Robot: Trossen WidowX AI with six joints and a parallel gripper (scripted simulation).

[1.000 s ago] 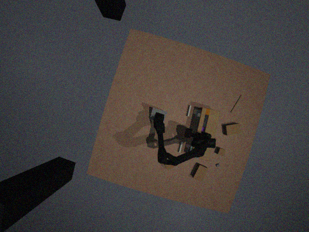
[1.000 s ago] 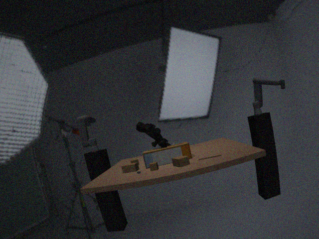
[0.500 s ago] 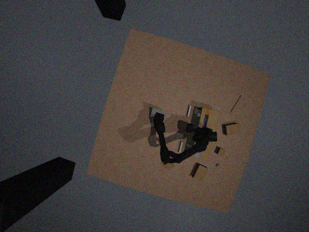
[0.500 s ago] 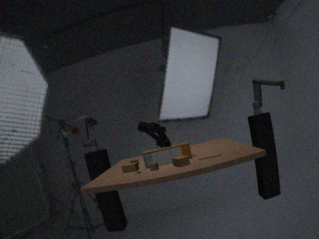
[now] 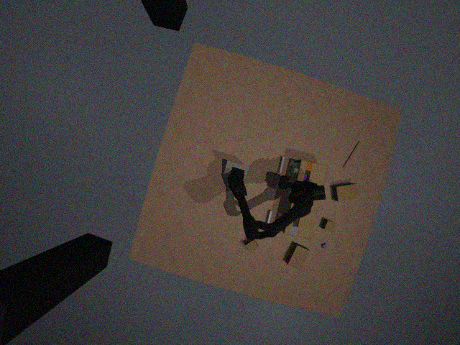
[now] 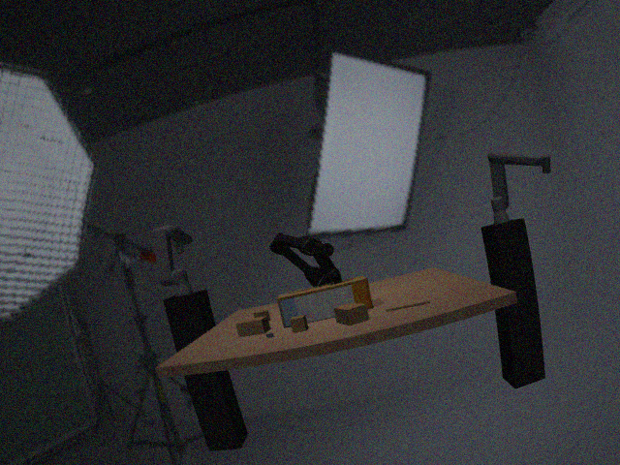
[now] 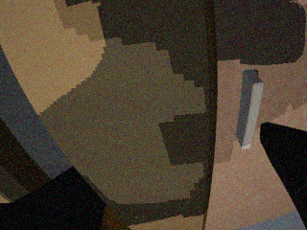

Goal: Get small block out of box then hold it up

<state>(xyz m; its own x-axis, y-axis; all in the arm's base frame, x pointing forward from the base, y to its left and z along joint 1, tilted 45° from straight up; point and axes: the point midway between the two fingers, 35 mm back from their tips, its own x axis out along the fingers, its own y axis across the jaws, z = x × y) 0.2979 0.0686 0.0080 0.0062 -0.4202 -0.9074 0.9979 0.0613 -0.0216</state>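
My gripper tip is now 40 mm short of the purple block and 30 mm to the right of it. Round my gripper tip: thin rod: 300 mm ahead, 240 mm to the left, 90 mm below; tiny piece: 300 mm to the right, 300 mm ahead, 80 mm below; clear-fronted box: 80 mm to the right, 40 mm ahead, 30 mm below.
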